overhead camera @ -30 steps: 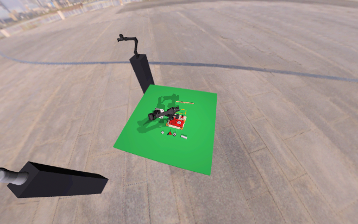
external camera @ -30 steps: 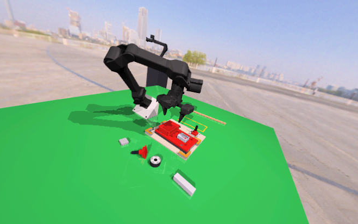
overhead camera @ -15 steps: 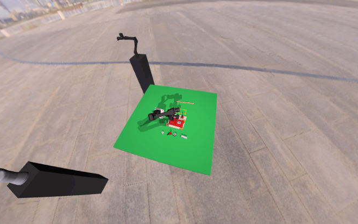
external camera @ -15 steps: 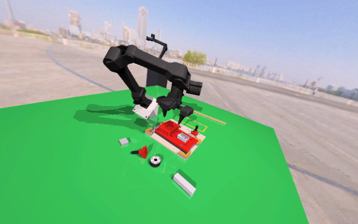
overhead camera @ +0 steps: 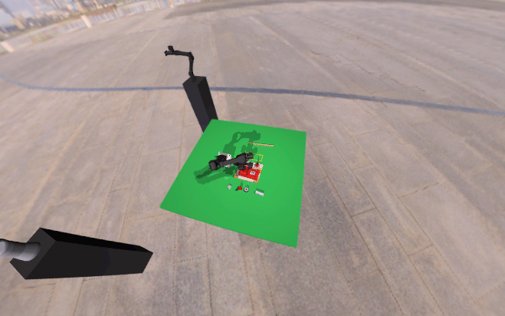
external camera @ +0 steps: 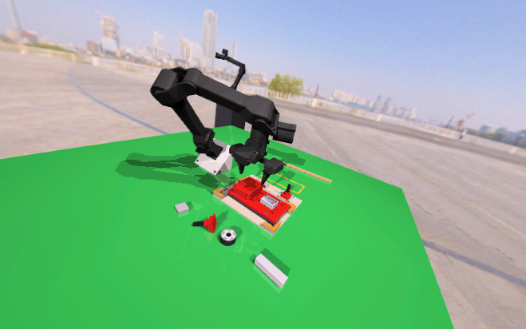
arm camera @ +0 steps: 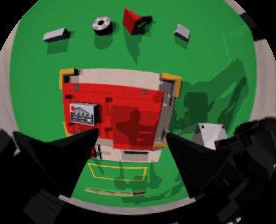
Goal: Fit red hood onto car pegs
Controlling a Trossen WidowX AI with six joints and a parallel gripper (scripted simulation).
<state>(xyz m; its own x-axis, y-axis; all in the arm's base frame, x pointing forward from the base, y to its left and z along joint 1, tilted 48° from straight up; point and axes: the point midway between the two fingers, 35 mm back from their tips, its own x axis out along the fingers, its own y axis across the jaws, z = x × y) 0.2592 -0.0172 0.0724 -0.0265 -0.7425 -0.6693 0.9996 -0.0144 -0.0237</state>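
Now: the red hood 3 cm below my gripper tip. Round my gripper tip: grey wheel: 19 cm to the right, 8 cm ahead, 6 cm below; grey engine block: 9 cm ahead, 5 cm below; beige jig: 6 cm below, 5 cm ahead, 1 cm to the left.
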